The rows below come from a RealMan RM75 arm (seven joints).
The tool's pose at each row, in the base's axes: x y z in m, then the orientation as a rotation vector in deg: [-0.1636 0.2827 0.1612 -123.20 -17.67 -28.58]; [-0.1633 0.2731 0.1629 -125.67 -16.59 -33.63]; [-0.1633 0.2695 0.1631 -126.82 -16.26 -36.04]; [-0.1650 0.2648 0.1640 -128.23 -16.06 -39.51]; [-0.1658 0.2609 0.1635 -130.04 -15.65 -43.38]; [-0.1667 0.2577 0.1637 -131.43 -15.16 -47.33]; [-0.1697 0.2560 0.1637 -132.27 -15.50 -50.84]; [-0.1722 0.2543 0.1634 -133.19 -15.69 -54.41]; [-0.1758 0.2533 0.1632 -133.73 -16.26 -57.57]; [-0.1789 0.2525 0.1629 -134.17 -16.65 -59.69]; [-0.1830 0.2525 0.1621 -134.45 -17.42 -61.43]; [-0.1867 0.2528 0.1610 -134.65 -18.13 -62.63]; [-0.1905 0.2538 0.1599 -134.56 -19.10 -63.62]
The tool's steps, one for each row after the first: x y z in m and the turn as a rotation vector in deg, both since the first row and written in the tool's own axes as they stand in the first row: [0.0007 0.0045 -0.0086 -3.70 3.15 -1.28]; [0.0006 0.0064 -0.0117 -5.45 4.56 -2.03]; [-0.0006 0.0078 -0.0164 -7.76 6.52 -3.29]; [-0.0017 0.0102 -0.0195 -10.62 8.65 -4.56]; [-0.0026 0.0115 -0.0224 -13.17 10.92 -5.81]; [-0.0053 0.0113 -0.0245 -15.04 12.73 -7.42]; [-0.0077 0.0115 -0.0263 -17.07 14.57 -8.96]; [-0.0110 0.0109 -0.0279 -18.62 16.10 -10.57]; [-0.0140 0.0103 -0.0291 -19.76 17.09 -11.66]; [-0.0180 0.0093 -0.0297 -20.59 17.75 -12.85]; [-0.0218 0.0084 -0.0297 -21.17 18.14 -13.78]; [-0.0256 0.0072 -0.0292 -21.39 18.41 -14.80]
